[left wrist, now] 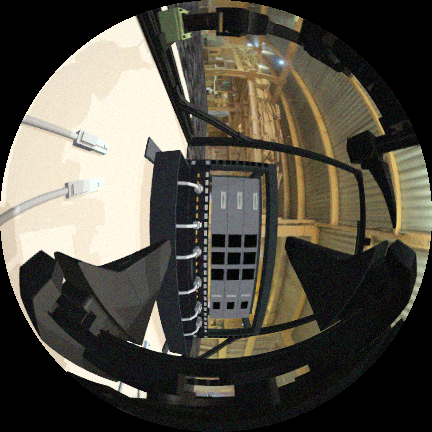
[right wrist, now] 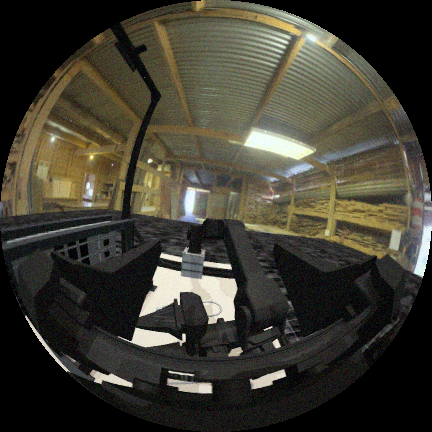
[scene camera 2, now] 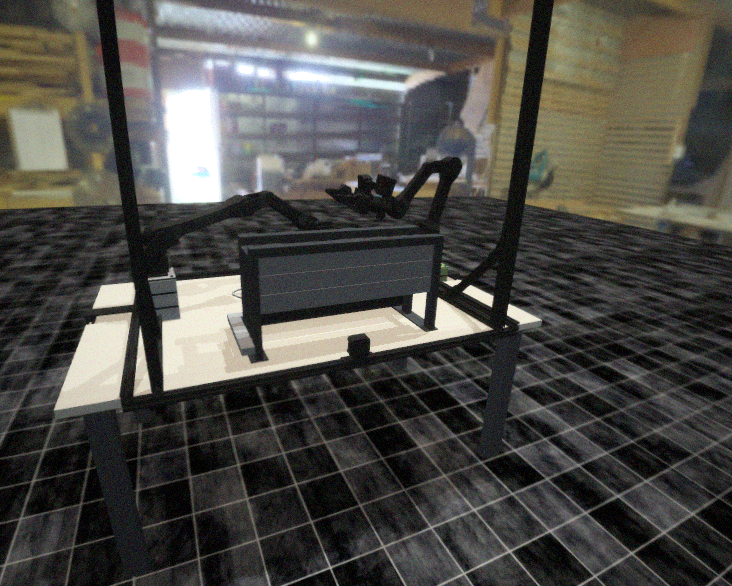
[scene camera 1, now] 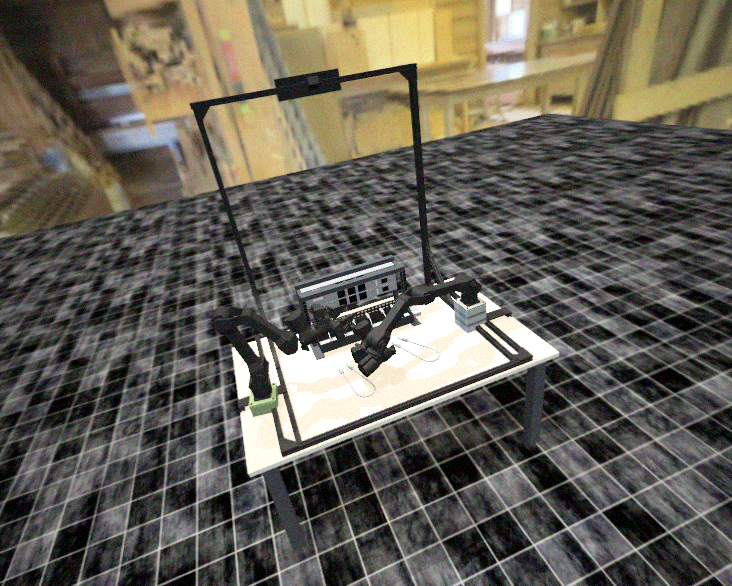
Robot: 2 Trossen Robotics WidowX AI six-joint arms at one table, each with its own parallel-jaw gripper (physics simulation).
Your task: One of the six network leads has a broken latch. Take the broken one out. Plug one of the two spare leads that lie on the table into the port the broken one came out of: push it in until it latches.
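Places are measured from the left arm's base along level axes (x back, y left, z down), in centimetres.
Pixels of known places: left gripper, fingertip midpoint: [left wrist: 229, 244] [right wrist: 137, 338] [scene camera 1: 353, 334]; right gripper, fingertip midpoint: [right wrist: 218, 248] [scene camera 2: 330, 193] [scene camera 1: 351, 309]; left arm's base at its link origin: [right wrist: 194, 250] [scene camera 2: 154, 273] [scene camera 1: 469, 301]; right arm's base at its link origin: [scene camera 1: 262, 393].
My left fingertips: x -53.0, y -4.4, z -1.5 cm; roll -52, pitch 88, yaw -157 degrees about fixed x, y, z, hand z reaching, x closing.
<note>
For each thing: its top centre in the pictures, then the offset to it from my left fingertips. "*": a spot on its surface instead.
- rack at its top centre: [scene camera 2: 336, 231] [left wrist: 269, 263] [right wrist: 78, 227] [scene camera 1: 352, 279] dx +10.4, dy -21.7, dz -12.6 cm
- spare lead at a spot on its surface: [scene camera 1: 366, 395] * dx -5.2, dy +21.2, dz +13.0 cm
Six network leads, among them [left wrist: 198, 225] [left wrist: 198, 283], sit plugged in a row in the rack [left wrist: 271, 215] [scene camera 2: 347, 278]; which latch is broken cannot be told. One spare lead [scene camera 1: 366, 395] lies on the table, its two plugs [left wrist: 90, 140] [left wrist: 82, 188] loose. The other spare lead [scene camera 1: 438, 354] lies to the right in scene camera 1, mostly hidden in the left wrist view. My left gripper [left wrist: 229, 244] is open and empty, facing the rack from above the table. My right gripper is open and empty, raised in front of the rack's left part in scene camera 1.
A tall black gantry [scene camera 1: 420, 177] [scene camera 2: 122, 152] rises behind the rack. Black rails [scene camera 1: 402, 407] run along the table edges. The arms stand on a green base [scene camera 1: 263, 403] and a grey base [scene camera 1: 470, 314]. My two arms are close together near the middle.
</note>
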